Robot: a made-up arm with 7 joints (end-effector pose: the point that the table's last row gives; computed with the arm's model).
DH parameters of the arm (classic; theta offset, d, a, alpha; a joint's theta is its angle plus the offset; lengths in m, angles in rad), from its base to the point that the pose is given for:
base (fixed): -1.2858 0 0.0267 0
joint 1: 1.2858 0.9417 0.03 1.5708
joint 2: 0 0.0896 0.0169 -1.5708
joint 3: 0 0.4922 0.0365 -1.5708
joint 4: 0 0.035 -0.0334 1.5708
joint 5: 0 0.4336 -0.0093 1.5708
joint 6: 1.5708 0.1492 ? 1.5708
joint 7: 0 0.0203 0.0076 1.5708
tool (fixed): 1.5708 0.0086 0 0
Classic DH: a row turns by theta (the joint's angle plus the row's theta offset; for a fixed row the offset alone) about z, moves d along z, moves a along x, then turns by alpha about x.
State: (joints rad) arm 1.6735 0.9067 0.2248 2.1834 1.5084 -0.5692 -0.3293
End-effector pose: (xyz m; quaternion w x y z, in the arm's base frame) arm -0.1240 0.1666 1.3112 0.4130 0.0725 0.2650 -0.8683
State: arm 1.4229 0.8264 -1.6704 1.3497 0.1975 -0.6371 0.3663
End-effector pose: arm 0.5961 -0.5610 1.2031 0.6048 0.0000 0.3838 0.6978
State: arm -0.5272 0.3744 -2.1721 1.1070 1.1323 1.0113 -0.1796
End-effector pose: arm -0.7248 -0.1183 1.4416 0.4100 -0.1459 0.1541 -0.8871
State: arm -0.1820 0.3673 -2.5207 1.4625 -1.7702 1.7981 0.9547
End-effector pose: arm -0.4934 -0.4660 1.5063 0.2359 -0.2484 0.8359 -0.4289
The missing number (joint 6, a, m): 0.1377
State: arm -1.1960 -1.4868 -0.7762 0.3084 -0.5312 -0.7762 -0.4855
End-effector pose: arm 0.0898 -1.0917 0.9747 0.1559 0.2798 0.8840 0.3405
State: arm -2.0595 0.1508 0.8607 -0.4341 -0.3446 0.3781 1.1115
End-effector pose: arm -0.2302 0.3687 1.8765 0.5649 -0.4210 -0.1931 -0.6829
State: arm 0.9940 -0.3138 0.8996 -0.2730 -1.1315 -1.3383 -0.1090
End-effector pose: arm 0.4560 0.0694 1.7874 0.2992 -0.6091 0.2188 0.7012
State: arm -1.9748 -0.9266 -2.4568 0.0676 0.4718 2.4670 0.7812
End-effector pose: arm -0.2153 -0.6363 1.4930 0.0421 0.8220 -0.5622 0.0796
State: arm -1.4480 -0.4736 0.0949 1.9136 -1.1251 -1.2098 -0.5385
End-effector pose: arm -0.0863 -0.7467 1.0823 0.0515 0.5019 0.5996 0.6212
